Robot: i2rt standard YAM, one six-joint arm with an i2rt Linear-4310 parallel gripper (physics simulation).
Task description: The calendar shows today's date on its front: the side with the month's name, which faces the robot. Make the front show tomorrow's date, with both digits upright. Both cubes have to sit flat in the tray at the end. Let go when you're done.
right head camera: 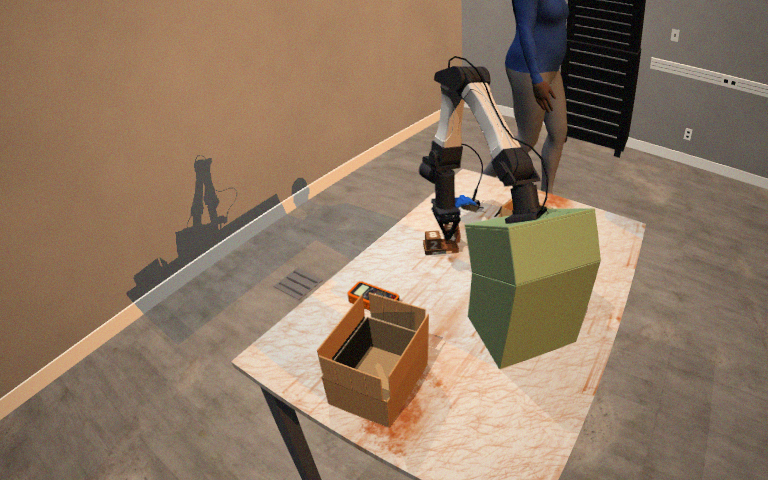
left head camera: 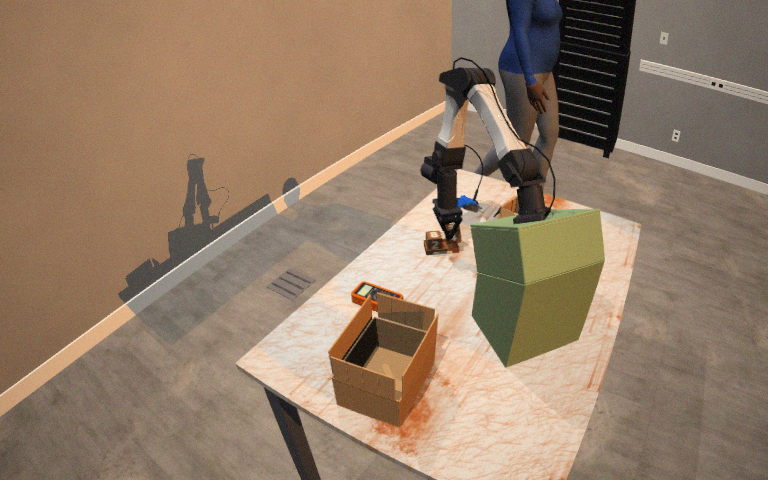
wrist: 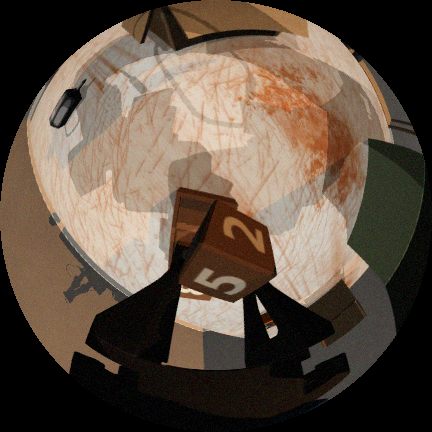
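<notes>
My gripper [left head camera: 450, 236] [right head camera: 449, 236] [wrist: 214, 268] is shut on a brown wooden cube [wrist: 237, 252], low over the tray's free half. In the wrist view the held cube shows a pale 5 and a tan 2. The fingers partly hide it in the head views. The brown tray [left head camera: 451, 249] [right head camera: 451, 249] [wrist: 207, 195] lies on the table. The other cube [left head camera: 433, 238] [right head camera: 432, 238] [wrist: 195, 292] sits in the tray's other half, with an 8 on top and a 2 on the side towards the head cameras. The tray's month side cannot be made out, nor whether the held cube touches the tray.
An orange multimeter [left head camera: 378, 293] [right head camera: 373, 292] and an open cardboard box [left head camera: 368, 390] [right head camera: 356, 387] stand nearer the head cameras. A big green box [left head camera: 538, 305] [right head camera: 532, 308] stands beside the arm's base. A blue item [left head camera: 467, 201] [right head camera: 465, 201] lies behind the gripper. A person [left head camera: 532, 50] stands behind the table.
</notes>
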